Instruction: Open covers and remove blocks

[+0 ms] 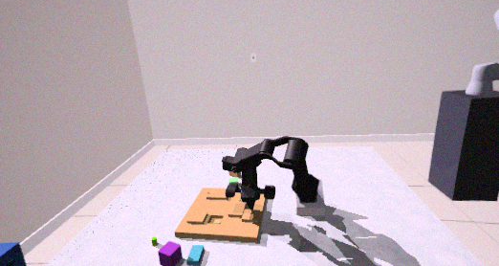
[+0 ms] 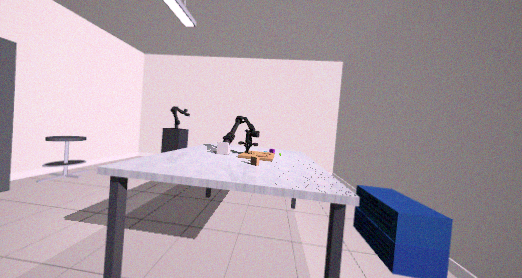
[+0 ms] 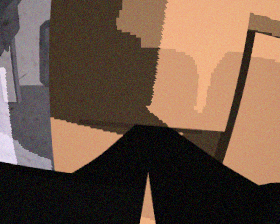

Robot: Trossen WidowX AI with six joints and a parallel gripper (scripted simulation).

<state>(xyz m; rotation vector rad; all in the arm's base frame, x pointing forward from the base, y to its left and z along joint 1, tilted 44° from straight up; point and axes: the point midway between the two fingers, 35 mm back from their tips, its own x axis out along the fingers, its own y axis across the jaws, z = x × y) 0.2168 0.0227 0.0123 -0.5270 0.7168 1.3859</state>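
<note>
Right now the tan wooden puzzle board is 100 mm ahead of my gripper tip and 30 mm to the right of it.
</note>
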